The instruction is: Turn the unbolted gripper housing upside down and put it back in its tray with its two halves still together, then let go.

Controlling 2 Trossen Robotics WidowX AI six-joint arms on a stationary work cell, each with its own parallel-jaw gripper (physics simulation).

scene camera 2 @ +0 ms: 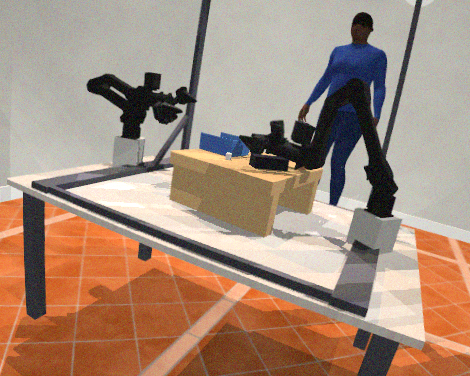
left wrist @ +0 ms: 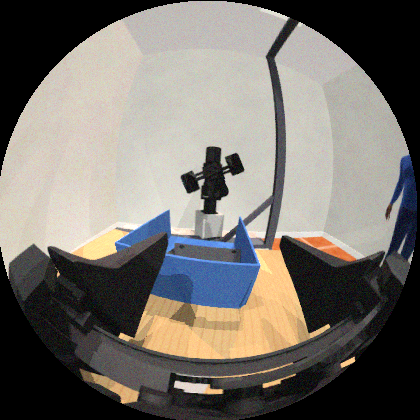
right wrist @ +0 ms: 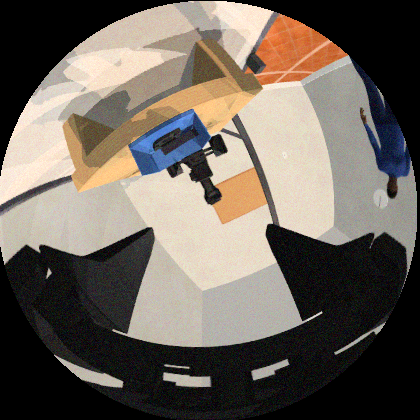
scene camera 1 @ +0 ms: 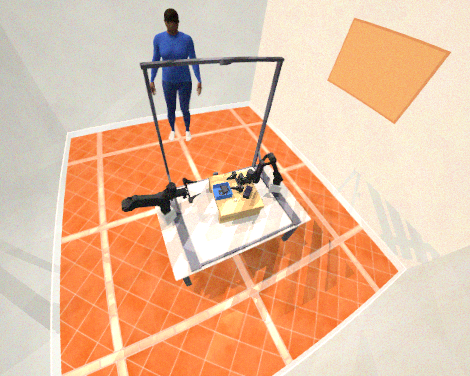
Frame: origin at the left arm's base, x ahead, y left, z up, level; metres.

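Seen in the pictures: left gripper, between the fingertips: (scene camera 2: pixel 245 135) (left wrist: pixel 226 240) (right wrist: pixel 195 156) (scene camera 1: pixel 227 183); right gripper, between the fingertips: (scene camera 2: pixel 189 106) (left wrist: pixel 212 170) (right wrist: pixel 210 231) (scene camera 1: pixel 199 187); left arm's base, origin of its link: (scene camera 2: pixel 378 213) (scene camera 1: pixel 276 182); right arm's base, origin of its link: (scene camera 2: pixel 130 137) (left wrist: pixel 208 211) (scene camera 1: pixel 165 210).
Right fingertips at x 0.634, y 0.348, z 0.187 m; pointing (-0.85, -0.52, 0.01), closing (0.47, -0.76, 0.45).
Pixels of each thing's top centre, then the offset from my right fingertips to it. Level surfaces: height alone.
- dark grey housing, centre of its top: (left wrist: pixel 207 255) (right wrist: pixel 183 146) (scene camera 1: pixel 225 187) dy -0.109, dx -0.182, dz -0.093 m
- open blue tray, centre of its top: (left wrist: pixel 194 226) (right wrist: pixel 178 157) (scene camera 2: pixel 226 135) (scene camera 1: pixel 222 188) dy -0.079, dx -0.165, dz -0.074 m
- white table, height of its surface: dz -0.293 m
- dark block, centre of its top: (scene camera 2: pixel 270 156) (scene camera 1: pixel 248 190) dy -0.121, dx -0.368, dz -0.095 m
- small white piece, centre of its top: (scene camera 2: pixel 229 153) dy -0.029, dx -0.280, dz -0.110 m
The dark grey housing (scene camera 1: pixel 224 189) (left wrist: pixel 205 253) (right wrist: pixel 167 139) lies in the open blue tray (scene camera 1: pixel 216 195) (scene camera 2: pixel 212 143) (left wrist: pixel 220 282) (right wrist: pixel 150 164). Its top face and a hole show in the left wrist view. The tray's near wall and my left finger hide part of it; whether its halves meet cannot be told. My left gripper (scene camera 1: pixel 233 183) (scene camera 2: pixel 245 142) (left wrist: pixel 226 240) (right wrist: pixel 195 156) is open and empty, low over the wooden stand, beside the tray and facing it. My right gripper (scene camera 1: pixel 195 189) (scene camera 2: pixel 187 103) (left wrist: pixel 212 170) (right wrist: pixel 210 231) is open and empty, raised on the tray's far side.
The tray stands on a wooden stand (scene camera 1: pixel 240 207) (scene camera 2: pixel 220 205) on the white table (scene camera 1: pixel 215 250). A dark block (scene camera 1: pixel 248 192) (scene camera 2: pixel 270 162) lies on the stand beneath my left gripper. A small white piece (scene camera 2: pixel 228 156) is near the tray. A dark frame (scene camera 1: pixel 160 135) rises over the table.
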